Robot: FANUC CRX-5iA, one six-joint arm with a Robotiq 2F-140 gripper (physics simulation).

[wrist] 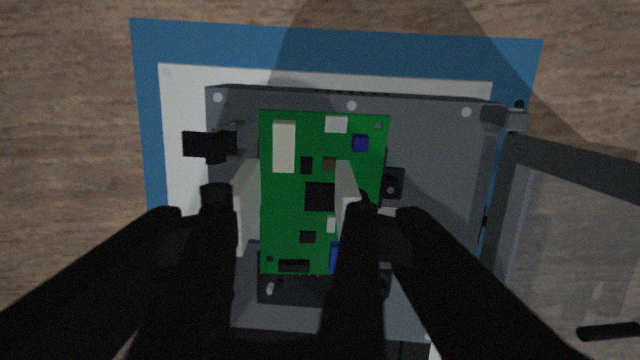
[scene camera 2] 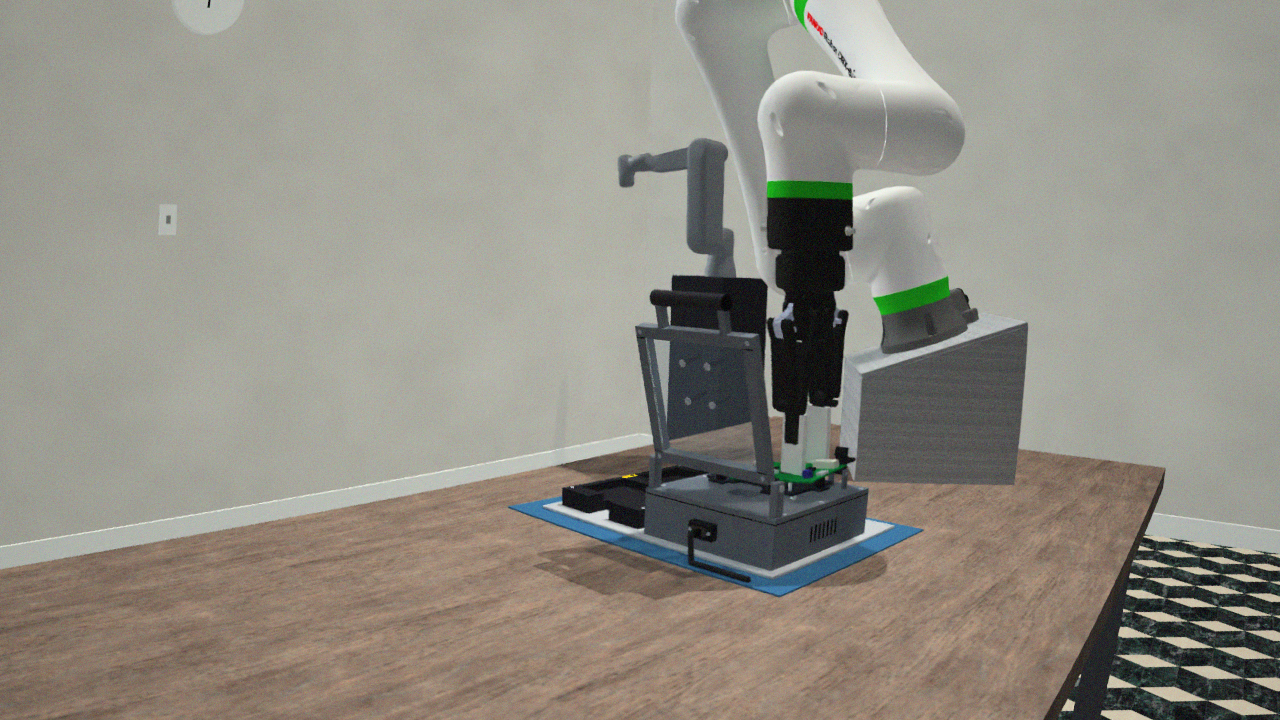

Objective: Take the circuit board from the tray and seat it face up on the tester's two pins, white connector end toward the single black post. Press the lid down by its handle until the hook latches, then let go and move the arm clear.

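Places are measured from the arm's base along level axes (x ahead, y left, z up), in centimetres.
Where they show: gripper, fingertip midpoint: [wrist: 297, 181] [scene camera 2: 805, 467]; arm's base at its link origin: [scene camera 2: 925, 340].
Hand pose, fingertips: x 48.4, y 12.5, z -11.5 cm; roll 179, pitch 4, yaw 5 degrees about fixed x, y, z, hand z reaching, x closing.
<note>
Each offset is from my fingertips to the top centre of the thing. "*": to the spot under its first point. Level surfaces: height alone.
My gripper [scene camera 2: 805, 456] [wrist: 297, 181] is shut on the green circuit board {dx +1.4, dy -1.3, dz +1.3 cm} [scene camera 2: 819, 476] [wrist: 280, 200], with pale finger pads at the left edge and over the right part in the wrist view. The board is face up over the grey tester {* dx +12.2, dy -1.9, dz -4.1 cm} [scene camera 2: 716, 519] [wrist: 435, 130]; any small gap beneath is hard to judge. Its long white connector {dx -0.9, dy +2.2, dz +1.3 cm} [wrist: 284, 146] is at the far end in the wrist view. The lid [scene camera 2: 760, 411] [wrist: 575, 155] stands open, with its black handle {dx +16.2, dy -3.1, dz +19.0 cm} [scene camera 2: 691, 300] on top. The black hook {dx -5.3, dy +1.7, dz +2.1 cm} [scene camera 2: 843, 454] [wrist: 210, 145] is opposite the lid. The pins under the board are largely hidden.
A black tray {* dx +12.4, dy -23.0, dz -6.2 cm} [scene camera 2: 583, 497] lies beside the tester. Both rest on a white sheet over a blue mat {dz -8.4 cm} [scene camera 2: 778, 583] [wrist: 400, 47]. A dark upright panel [scene camera 2: 733, 313] stands behind the lid. A bent black rod {* dx +15.6, dy +1.6, dz -7.9 cm} [scene camera 2: 716, 569] sticks out at the tester's front.
</note>
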